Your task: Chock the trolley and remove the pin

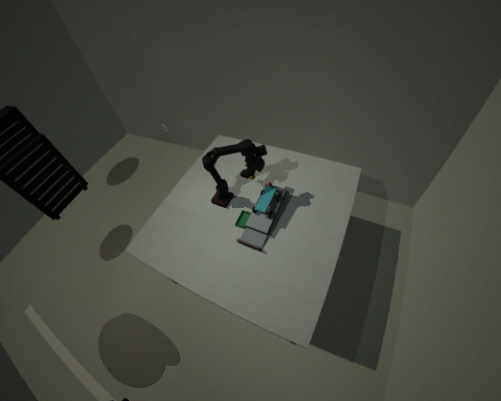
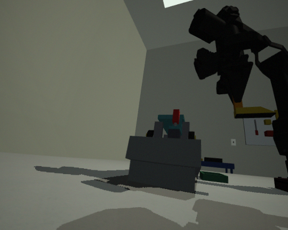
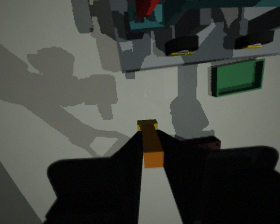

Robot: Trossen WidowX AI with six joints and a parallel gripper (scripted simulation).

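The yellow chock is 2 cm behind my gripper tip and 1 cm below it. Also, from my gripper tip: red-headed stop pin: 13 cm ahead, 4 cm below, 1 cm to the right; then grey ramp block: 15 cm ahead, 13 cm to the right, 13 cm below; then teal trolley: 15 cm ahead, 12 cm to the right, 6 cm below.
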